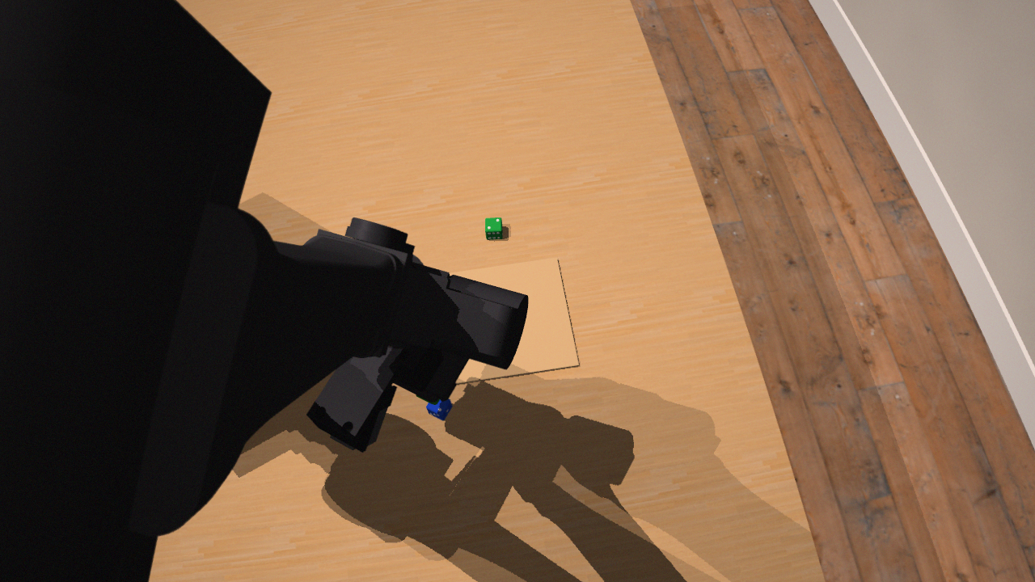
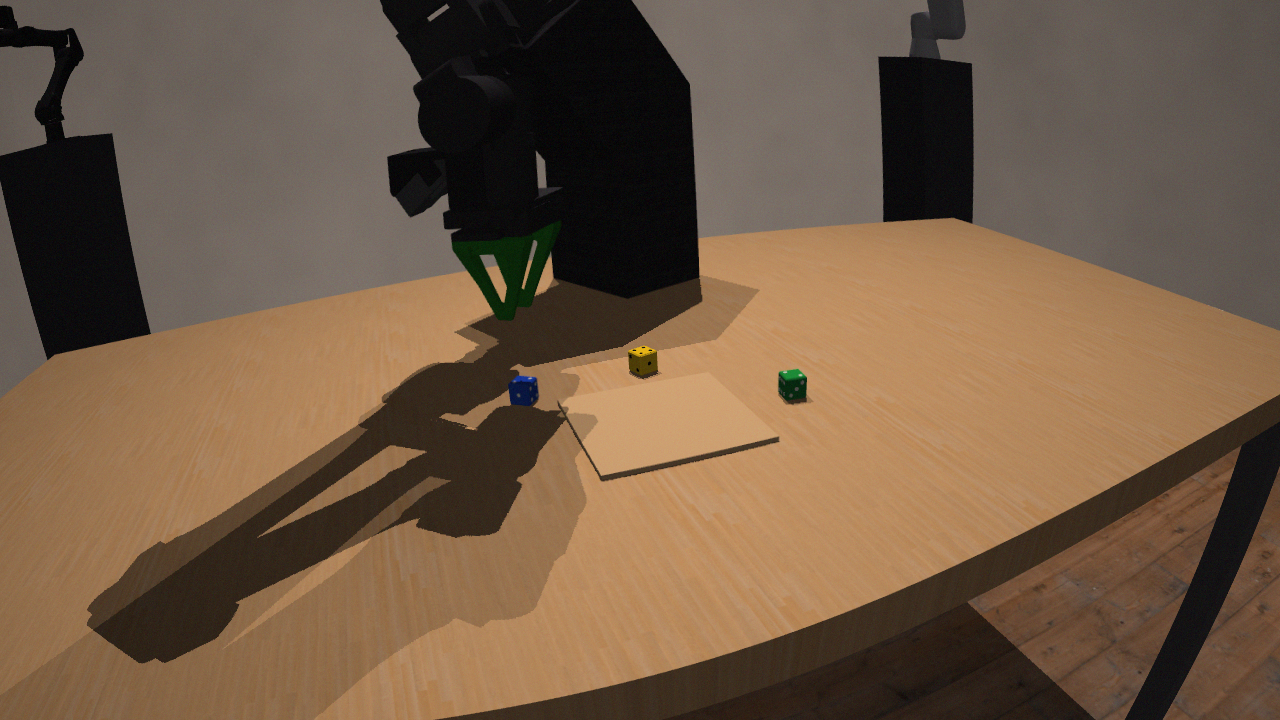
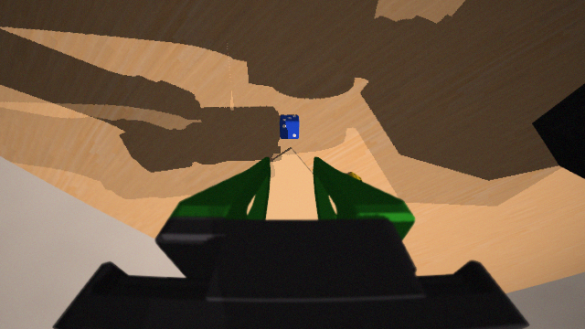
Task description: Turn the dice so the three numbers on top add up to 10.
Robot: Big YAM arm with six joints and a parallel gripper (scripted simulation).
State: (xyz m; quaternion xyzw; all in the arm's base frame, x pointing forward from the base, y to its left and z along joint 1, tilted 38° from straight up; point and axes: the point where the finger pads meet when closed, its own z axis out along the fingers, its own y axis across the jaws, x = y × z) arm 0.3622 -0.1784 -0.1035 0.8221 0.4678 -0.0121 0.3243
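Right now my hand is 80 mm above the blue die. From my hand the other things lie so: green die 90 mm ahead, 210 mm to the left, 80 mm below; tan mat 90 mm ahead, 100 mm to the left, 90 mm below; yellow die 20 mm behind, 120 mm to the left, 80 mm below.
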